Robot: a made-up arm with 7 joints. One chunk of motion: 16 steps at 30 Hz.
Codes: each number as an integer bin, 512 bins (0 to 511) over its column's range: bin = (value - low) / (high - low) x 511, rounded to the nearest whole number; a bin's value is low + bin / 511 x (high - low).
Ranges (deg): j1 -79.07..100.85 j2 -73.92..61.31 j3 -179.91..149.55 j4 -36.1..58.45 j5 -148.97..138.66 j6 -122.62..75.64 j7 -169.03..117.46
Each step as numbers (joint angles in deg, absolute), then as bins.
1 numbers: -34.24 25.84 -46.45 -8.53 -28.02 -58.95 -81.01
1 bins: 127 377 207 149 215 164 157
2 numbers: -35.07 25.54 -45.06 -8.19 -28.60 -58.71 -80.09
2 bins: 125 376 209 151 214 165 159
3 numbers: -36.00 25.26 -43.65 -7.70 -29.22 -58.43 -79.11
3 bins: 122 375 211 153 213 165 160
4 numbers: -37.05 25.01 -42.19 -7.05 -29.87 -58.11 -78.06
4 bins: 119 374 214 157 212 166 162
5 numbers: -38.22 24.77 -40.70 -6.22 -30.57 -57.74 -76.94
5 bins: 116 373 216 161 210 167 164
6 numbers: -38.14 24.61 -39.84 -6.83 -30.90 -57.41 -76.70
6 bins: 116 372 217 158 210 168 165
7 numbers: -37.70 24.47 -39.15 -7.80 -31.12 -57.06 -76.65
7 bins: 117 372 218 153 209 169 165
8 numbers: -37.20 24.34 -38.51 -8.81 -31.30 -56.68 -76.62
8 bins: 119 371 219 147 209 170 165
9 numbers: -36.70 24.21 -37.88 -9.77 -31.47 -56.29 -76.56
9 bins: 120 371 220 142 209 171 165
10 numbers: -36.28 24.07 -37.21 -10.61 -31.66 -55.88 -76.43
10 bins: 122 370 221 138 208 172 165
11 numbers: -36.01 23.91 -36.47 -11.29 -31.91 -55.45 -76.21
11 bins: 122 370 222 134 208 173 166
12 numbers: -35.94 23.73 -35.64 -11.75 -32.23 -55.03 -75.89
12 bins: 122 369 224 132 207 174 166
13 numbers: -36.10 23.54 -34.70 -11.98 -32.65 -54.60 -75.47
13 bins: 122 368 225 130 207 175 167
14 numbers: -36.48 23.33 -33.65 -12.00 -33.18 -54.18 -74.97
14 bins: 121 367 227 130 206 176 168
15 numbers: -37.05 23.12 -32.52 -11.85 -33.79 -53.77 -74.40
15 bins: 119 367 229 131 205 177 169
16 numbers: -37.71 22.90 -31.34 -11.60 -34.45 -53.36 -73.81
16 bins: 117 366 230 132 203 179 170
